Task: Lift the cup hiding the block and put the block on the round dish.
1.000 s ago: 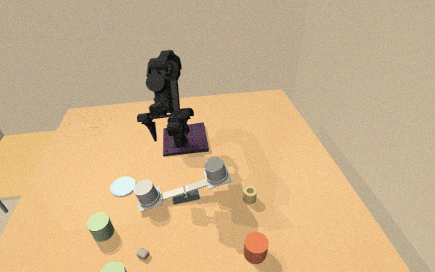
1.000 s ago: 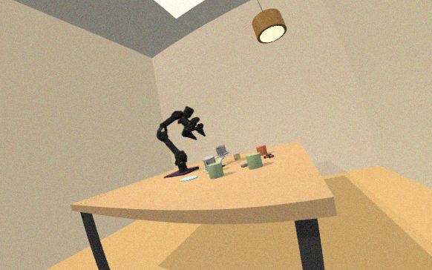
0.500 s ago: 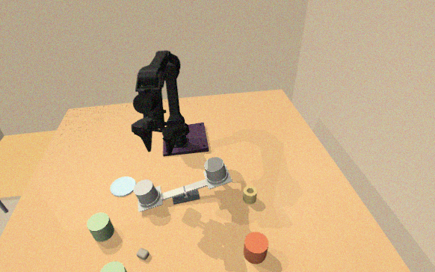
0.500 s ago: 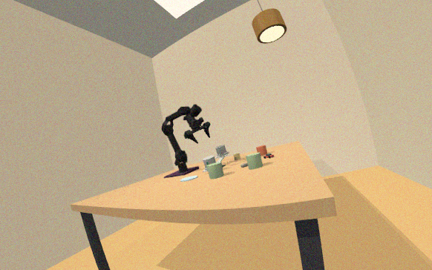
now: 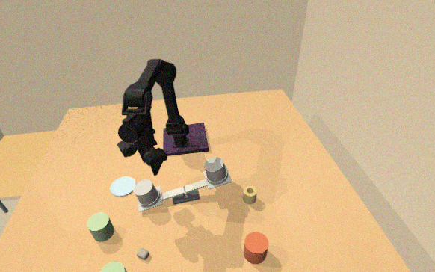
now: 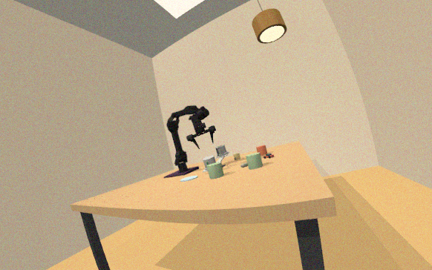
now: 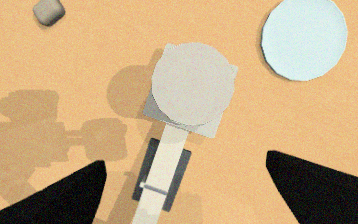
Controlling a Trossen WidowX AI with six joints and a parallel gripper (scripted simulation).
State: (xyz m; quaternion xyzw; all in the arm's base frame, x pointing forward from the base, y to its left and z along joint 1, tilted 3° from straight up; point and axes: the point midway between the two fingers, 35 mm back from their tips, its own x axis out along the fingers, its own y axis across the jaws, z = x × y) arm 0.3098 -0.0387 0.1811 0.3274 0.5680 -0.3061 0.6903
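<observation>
My gripper tip is now 12 cm above the pale green block, 3 cm to the left of it and 2 cm short of it. Round my gripper tip: pale blue round dish (16 cm below, 15 cm to the right, 6 cm behind); then small grey pebble (22 cm ahead, 15 cm below); then yellow ring (34 cm to the left, 14 cm below).
</observation>
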